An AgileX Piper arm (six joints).
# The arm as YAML. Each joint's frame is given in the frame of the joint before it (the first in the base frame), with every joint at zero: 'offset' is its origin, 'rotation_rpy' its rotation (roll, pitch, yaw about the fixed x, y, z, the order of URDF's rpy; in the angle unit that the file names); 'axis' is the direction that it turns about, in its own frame. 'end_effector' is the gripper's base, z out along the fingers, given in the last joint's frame.
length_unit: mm
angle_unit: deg
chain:
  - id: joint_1
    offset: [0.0, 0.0, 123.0]
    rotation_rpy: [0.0, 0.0, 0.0]
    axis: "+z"
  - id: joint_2
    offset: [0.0, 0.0, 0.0]
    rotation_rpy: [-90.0, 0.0, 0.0]
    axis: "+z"
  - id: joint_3
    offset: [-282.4, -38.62, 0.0]
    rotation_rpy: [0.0, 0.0, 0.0]
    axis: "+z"
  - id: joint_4
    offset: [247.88, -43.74, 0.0]
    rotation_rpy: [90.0, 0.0, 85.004]
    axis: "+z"
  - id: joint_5
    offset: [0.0, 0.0, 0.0]
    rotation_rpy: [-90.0, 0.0, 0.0]
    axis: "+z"
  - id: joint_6
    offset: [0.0, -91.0, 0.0]
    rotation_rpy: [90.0, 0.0, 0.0]
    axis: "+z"
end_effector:
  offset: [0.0, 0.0, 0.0]
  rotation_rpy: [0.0, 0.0, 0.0]
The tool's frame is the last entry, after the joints.
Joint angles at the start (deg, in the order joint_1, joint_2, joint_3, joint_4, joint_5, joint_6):
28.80, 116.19, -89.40, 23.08, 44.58, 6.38
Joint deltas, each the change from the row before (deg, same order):
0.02, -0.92, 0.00, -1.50, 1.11, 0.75
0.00, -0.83, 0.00, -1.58, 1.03, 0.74
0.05, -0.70, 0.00, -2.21, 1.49, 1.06
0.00, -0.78, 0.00, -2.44, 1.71, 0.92
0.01, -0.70, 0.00, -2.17, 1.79, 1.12
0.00, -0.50, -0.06, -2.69, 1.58, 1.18
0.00, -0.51, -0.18, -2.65, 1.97, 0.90
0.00, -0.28, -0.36, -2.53, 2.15, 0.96
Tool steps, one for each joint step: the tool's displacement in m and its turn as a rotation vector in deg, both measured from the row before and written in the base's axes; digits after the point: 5 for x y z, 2 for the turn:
-0.00238, -0.00238, 0.00580, -0.96, -0.18, 0.31
-0.00205, -0.00260, 0.00510, -1.07, -0.22, 0.25
-0.00245, -0.00312, 0.00363, -1.77, 0.12, 0.31
-0.00252, -0.00402, 0.00407, -2.08, 0.06, 0.43
-0.00262, -0.00381, 0.00357, -1.93, 0.36, 0.09
-0.00149, -0.00425, 0.00246, -2.37, 0.04, 0.03
-0.00173, -0.00447, 0.00306, -2.55, 0.16, 0.23
-0.00119, -0.00420, 0.00236, -2.58, 0.39, 0.03

